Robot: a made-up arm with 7 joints. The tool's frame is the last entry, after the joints. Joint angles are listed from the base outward.
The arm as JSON. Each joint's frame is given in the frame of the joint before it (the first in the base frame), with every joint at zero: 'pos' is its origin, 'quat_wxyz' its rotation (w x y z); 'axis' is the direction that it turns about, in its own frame. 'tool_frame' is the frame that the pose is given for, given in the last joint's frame.
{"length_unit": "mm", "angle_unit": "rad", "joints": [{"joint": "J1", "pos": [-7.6, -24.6, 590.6], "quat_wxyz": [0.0, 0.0, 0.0, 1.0], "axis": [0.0, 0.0, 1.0]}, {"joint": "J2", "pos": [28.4, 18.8, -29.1], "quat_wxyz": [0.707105, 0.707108, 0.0, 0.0], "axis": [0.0, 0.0, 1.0]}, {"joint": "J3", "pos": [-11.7, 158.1, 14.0], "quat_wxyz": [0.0, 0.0, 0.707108, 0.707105], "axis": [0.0, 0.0, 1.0]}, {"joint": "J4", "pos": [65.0, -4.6, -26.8], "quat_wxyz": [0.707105, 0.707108, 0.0, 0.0], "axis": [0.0, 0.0, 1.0]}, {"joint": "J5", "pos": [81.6, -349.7, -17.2], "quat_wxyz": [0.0, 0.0, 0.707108, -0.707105], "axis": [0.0, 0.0, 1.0]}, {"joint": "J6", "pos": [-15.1, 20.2, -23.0], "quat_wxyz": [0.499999, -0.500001, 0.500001, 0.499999], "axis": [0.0, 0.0, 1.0]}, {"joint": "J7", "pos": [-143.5, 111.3, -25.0], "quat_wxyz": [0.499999, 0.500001, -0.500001, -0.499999], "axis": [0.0, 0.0, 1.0]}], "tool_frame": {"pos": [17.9, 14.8, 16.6], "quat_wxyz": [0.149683, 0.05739, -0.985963, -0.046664]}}
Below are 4 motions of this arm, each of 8 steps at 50 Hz.
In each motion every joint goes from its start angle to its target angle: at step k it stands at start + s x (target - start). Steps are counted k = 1, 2, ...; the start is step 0. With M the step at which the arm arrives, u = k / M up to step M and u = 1 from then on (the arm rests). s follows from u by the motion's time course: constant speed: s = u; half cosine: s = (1 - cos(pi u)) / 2; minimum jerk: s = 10 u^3 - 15 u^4 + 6 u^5.
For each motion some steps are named. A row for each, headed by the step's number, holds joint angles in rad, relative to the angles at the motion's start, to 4 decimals.
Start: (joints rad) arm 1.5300 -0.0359 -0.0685 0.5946 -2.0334 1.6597 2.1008
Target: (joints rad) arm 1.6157 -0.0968 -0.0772 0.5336 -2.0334 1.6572 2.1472
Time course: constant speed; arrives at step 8
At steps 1, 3, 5, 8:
1: 0.0107 -0.0076 -0.0011 -0.0076 0.0000 -0.0003 0.0058
3: 0.0321 -0.0228 -0.0033 -0.0229 0.0000 -0.0009 0.0174
5: 0.0536 -0.0381 -0.0054 -0.0381 0.0000 -0.0016 0.0290
8: 0.0857 -0.0609 -0.0087 -0.0610 0.0000 -0.0025 0.0464

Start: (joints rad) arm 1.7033 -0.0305 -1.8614 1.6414 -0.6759 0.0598 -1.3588
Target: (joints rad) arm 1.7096 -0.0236 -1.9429 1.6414 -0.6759 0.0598 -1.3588
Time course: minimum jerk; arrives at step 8
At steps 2, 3, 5, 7, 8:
2: 0.0007 0.0007 -0.0084 0.0000 0.0000 0.0000 0.0000
3: 0.0017 0.0019 -0.0224 0.0000 0.0000 0.0000 0.0000
5: 0.0046 0.0050 -0.0591 0.0000 0.0000 0.0000 0.0000
7: 0.0062 0.0068 -0.0802 0.0000 0.0000 0.0000 0.0000
8: 0.0063 0.0069 -0.0815 0.0000 0.0000 0.0000 0.0000

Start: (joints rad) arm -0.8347 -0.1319 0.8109 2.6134 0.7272 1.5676 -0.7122
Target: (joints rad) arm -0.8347 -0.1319 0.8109 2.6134 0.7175 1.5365 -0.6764
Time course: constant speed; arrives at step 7
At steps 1, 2, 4, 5, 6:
1: 0.0000 0.0000 0.0000 0.0000 -0.0014 -0.0044 0.0051
2: 0.0000 0.0000 0.0000 0.0000 -0.0028 -0.0089 0.0102
4: 0.0000 0.0000 0.0000 0.0000 -0.0055 -0.0178 0.0205
5: 0.0000 0.0000 0.0000 0.0000 -0.0069 -0.0222 0.0256
6: 0.0000 0.0000 0.0000 0.0000 -0.0083 -0.0267 0.0307

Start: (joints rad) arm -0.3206 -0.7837 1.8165 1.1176 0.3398 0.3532 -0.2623
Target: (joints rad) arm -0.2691 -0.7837 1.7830 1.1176 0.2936 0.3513 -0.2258
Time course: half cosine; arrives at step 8
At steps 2, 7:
2: 0.0075 0.0000 -0.0049 0.0000 -0.0068 -0.0003 0.0053
7: 0.0495 0.0000 -0.0322 0.0000 -0.0444 -0.0018 0.0351

